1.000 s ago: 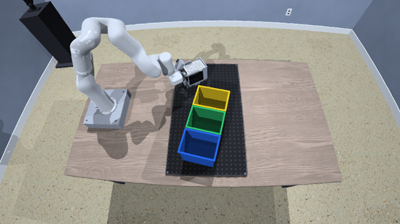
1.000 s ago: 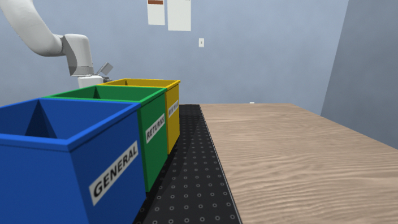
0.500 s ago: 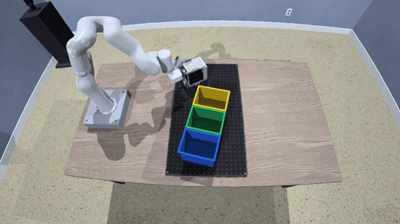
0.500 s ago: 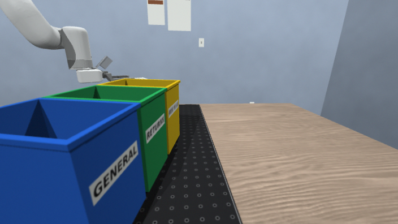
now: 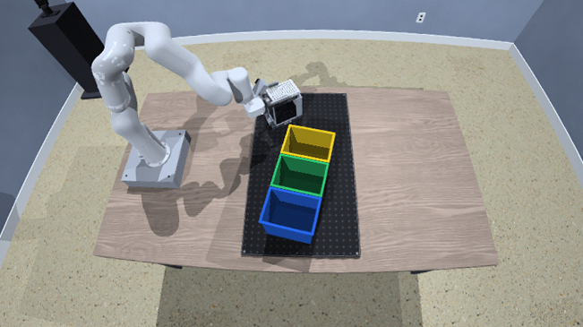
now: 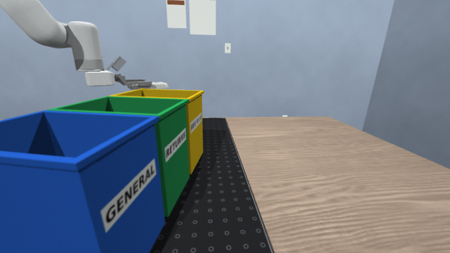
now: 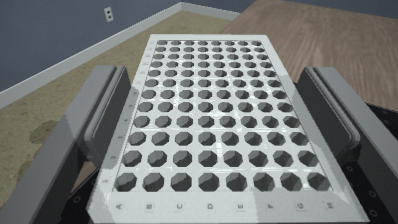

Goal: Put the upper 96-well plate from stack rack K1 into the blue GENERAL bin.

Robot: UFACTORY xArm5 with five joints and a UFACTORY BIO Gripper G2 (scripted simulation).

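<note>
Right now the blue general bin is 520 mm to the right of my hand, 90 mm below it and 60 mm ahead of it. Also, from my hand: yellow bin 260 mm to the right, 120 mm ahead, 90 mm below; then dark plate 150 mm below, 20 mm ahead, 10 mm to the left; then white 96-well plate 20 mm ahead, 10 mm to the left, 10 mm below.
</note>
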